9 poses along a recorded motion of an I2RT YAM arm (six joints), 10 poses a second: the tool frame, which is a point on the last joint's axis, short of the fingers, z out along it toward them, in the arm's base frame.
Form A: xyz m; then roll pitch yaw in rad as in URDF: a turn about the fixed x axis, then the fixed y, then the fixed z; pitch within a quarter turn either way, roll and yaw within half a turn.
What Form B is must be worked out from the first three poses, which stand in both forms.
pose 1, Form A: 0.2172 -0.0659 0.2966 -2.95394 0.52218 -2.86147
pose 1, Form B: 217.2 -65.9 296.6 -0.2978 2.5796 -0.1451
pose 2, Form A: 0.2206 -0.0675 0.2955 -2.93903 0.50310 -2.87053
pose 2, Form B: 220.6 -67.5 295.5 -0.2853 2.5972 -0.1723
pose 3, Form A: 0.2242 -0.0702 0.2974 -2.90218 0.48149 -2.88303
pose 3, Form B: 224.2 -70.2 297.4 -0.2616 2.6137 -0.2301
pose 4, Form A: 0.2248 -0.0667 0.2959 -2.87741 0.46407 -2.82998
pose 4, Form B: 224.8 -66.7 295.9 -0.3270 2.6143 -0.2491
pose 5, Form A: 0.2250 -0.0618 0.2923 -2.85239 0.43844 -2.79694
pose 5, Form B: 225.0 -61.8 292.3 -0.3695 2.6243 -0.2788
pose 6, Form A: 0.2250 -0.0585 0.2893 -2.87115 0.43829 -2.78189
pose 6, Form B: 225.0 -58.5 289.3 -0.3955 2.6249 -0.2494
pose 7, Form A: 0.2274 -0.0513 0.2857 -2.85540 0.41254 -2.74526
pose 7, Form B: 227.4 -51.3 285.7 -0.4468 2.6342 -0.2672
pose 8, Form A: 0.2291 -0.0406 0.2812 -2.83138 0.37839 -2.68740
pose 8, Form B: 229.1 -40.6 281.2 -0.5273 2.6396 -0.2939
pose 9, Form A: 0.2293 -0.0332 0.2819 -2.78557 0.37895 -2.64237
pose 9, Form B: 229.3 -33.2 281.9 -0.5702 2.6097 -0.3390
